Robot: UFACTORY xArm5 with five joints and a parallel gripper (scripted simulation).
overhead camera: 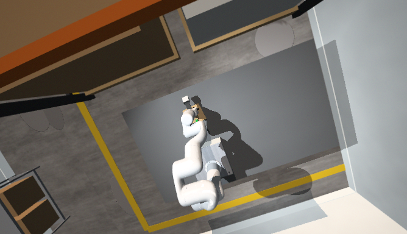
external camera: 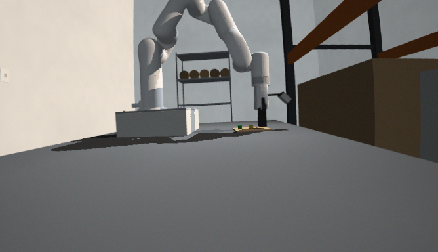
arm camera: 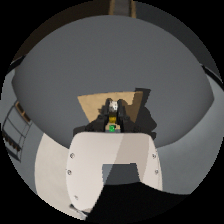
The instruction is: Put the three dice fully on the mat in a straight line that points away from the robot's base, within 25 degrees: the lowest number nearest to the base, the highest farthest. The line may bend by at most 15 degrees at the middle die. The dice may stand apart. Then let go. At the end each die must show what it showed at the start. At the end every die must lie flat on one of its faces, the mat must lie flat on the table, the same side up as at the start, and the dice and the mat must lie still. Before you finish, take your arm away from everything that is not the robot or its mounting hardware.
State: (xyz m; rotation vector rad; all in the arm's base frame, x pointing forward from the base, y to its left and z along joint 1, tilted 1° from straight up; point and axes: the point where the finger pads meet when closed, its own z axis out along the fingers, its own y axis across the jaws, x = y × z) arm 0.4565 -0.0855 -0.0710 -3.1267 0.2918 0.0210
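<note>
Right now the white die is 10 mm below my hand. From my hand the other things lie so: yellow die 50 mm behind, 10 mm to the left, 20 mm below; then green die 90 mm behind, 20 mm to the left, 20 mm below; then tan mat 50 mm behind, 10 mm to the left, 30 mm below.
</note>
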